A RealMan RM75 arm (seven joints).
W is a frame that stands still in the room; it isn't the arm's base.
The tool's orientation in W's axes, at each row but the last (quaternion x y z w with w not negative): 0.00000, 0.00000, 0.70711, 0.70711; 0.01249, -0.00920, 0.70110, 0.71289; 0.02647, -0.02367, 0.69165, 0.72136; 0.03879, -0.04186, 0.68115, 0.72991; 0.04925, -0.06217, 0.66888, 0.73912; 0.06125, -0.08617, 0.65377, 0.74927
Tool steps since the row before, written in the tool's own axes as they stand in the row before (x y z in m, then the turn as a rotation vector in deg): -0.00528, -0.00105, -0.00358, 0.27, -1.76, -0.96; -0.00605, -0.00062, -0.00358, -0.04, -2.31, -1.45; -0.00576, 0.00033, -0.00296, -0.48, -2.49, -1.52; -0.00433, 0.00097, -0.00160, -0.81, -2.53, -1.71; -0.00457, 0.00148, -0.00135, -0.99, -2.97, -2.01; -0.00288, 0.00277, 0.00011, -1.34, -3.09, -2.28
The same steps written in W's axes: 0.00105, -0.00528, -0.00358, 1.76, 0.27, -0.96; 0.00050, -0.00595, -0.00377, 2.30, -0.03, -1.46; -0.00058, -0.00552, -0.00336, 2.46, -0.47, -1.56; -0.00125, -0.00404, -0.00208, 2.48, -0.78, -1.79; -0.00188, -0.00413, -0.00207, 2.91, -0.96, -2.11; -0.00312, -0.00243, -0.00055, 3.00, -1.26, -2.44
